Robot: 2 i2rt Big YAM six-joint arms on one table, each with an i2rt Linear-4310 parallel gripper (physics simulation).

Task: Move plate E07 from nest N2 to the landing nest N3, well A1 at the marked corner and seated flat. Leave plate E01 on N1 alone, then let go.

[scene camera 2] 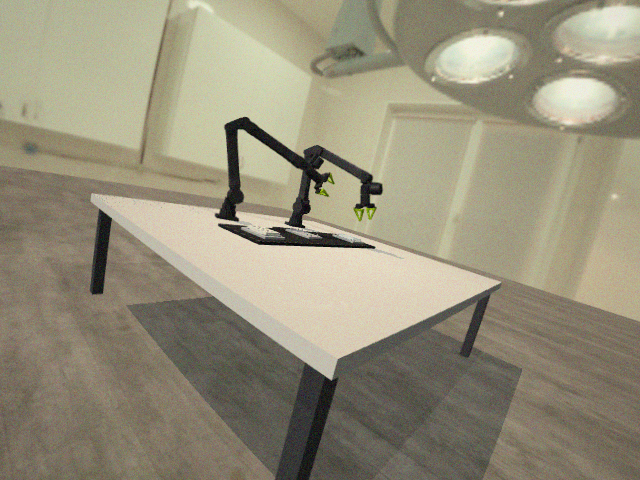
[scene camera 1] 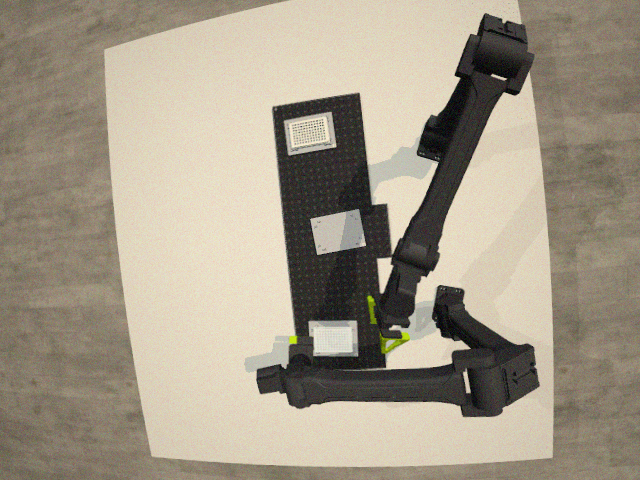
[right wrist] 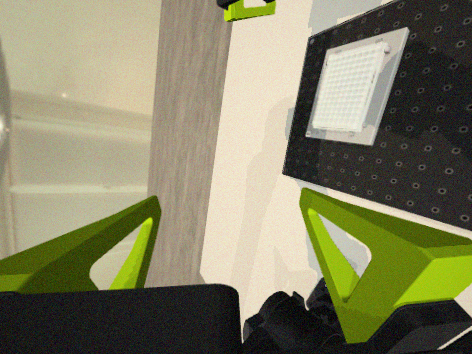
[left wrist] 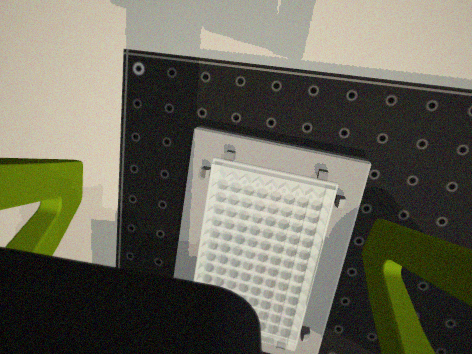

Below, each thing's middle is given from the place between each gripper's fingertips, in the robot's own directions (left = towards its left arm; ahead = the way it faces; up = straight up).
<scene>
Right now the grey plate nest [left wrist: 350, 172] is 26 cm below my right hand, 15 cm ahead of it and 9 cm to the left of it.
I see my left gripper 13 cm above the grey plate nest and 8 cm past it.
</scene>
